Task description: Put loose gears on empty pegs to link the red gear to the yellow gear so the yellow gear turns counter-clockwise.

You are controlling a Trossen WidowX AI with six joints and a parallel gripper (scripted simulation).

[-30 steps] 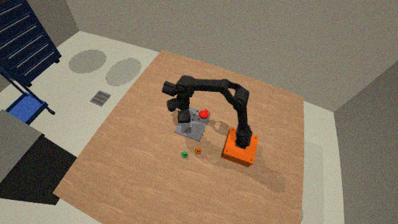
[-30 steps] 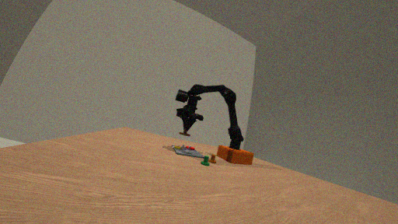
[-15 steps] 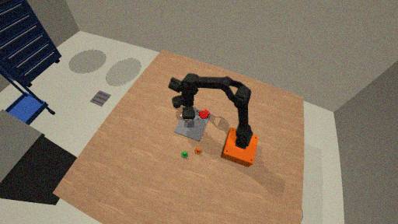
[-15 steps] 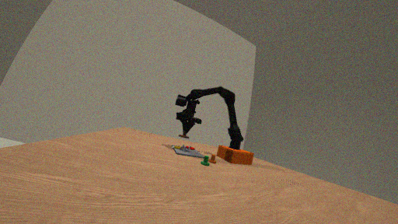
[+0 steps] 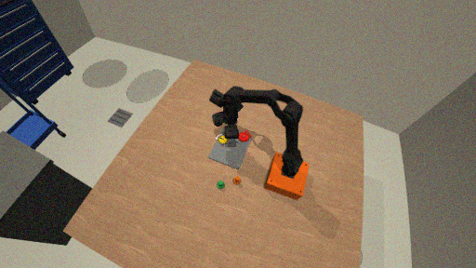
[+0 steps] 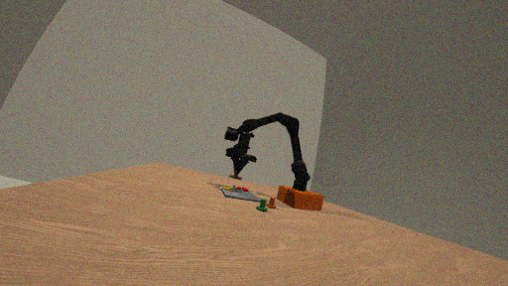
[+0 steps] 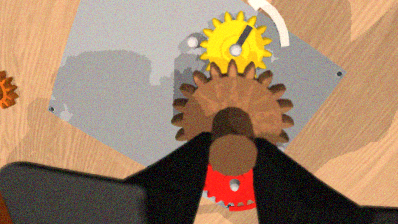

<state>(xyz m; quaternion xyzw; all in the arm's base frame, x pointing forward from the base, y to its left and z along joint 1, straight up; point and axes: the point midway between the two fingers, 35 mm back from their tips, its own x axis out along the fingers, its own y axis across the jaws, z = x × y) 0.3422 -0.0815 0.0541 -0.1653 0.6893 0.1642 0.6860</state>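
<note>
Now: gripper tip 3 cm short of the yellow gear, 1 cm to the right of it and 8 cm above it. Also, from my gripper tip: red gear: 7 cm behind, 5 cm to the right, 8 cm below; brown gear: 1 cm below; small orange gear: 13 cm behind, 20 cm to the left, 8 cm below.
</note>
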